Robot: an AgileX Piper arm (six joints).
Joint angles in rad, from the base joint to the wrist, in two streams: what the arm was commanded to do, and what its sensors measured. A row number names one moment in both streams.
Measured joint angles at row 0:
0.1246, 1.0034, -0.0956, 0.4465, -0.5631, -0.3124
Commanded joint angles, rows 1 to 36:
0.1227, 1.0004, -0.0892, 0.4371, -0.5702, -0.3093
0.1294, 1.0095, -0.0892, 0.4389, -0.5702, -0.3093
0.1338, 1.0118, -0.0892, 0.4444, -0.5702, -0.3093
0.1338, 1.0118, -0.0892, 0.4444, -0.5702, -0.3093
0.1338, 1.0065, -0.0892, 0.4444, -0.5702, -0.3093
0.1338, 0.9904, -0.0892, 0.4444, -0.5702, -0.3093
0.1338, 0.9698, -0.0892, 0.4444, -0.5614, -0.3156
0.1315, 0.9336, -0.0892, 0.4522, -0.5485, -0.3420
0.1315, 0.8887, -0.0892, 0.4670, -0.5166, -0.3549
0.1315, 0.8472, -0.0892, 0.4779, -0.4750, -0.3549
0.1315, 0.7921, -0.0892, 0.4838, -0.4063, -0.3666
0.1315, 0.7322, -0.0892, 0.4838, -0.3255, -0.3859
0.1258, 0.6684, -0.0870, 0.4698, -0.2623, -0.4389
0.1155, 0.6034, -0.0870, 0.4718, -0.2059, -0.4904
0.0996, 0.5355, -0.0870, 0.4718, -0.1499, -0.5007
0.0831, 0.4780, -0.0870, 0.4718, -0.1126, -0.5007
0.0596, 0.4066, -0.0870, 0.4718, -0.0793, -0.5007
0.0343, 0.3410, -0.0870, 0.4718, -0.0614, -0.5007
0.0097, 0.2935, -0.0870, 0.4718, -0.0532, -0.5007
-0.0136, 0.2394, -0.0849, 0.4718, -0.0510, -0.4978
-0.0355, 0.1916, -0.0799, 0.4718, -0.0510, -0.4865
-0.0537, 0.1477, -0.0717, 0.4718, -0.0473, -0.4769
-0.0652, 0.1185, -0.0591, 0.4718, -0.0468, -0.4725
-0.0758, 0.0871, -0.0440, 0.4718, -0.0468, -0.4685
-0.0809, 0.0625, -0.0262, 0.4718, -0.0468, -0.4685
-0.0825, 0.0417, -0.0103, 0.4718, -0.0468, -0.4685
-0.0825, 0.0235, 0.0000, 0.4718, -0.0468, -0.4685
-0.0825, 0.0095, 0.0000, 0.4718, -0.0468, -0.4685
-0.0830, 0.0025, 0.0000, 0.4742, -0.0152, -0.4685
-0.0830, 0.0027, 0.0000, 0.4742, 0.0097, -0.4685
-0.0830, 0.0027, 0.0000, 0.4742, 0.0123, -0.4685
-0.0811, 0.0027, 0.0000, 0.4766, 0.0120, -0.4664
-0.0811, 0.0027, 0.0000, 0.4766, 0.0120, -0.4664
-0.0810, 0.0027, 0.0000, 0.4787, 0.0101, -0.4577
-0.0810, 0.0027, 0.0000, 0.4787, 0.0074, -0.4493
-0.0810, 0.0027, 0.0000, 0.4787, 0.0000, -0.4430
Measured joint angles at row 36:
-0.0771, 0.0087, -0.0048, 0.4769, 0.0000, -0.4682
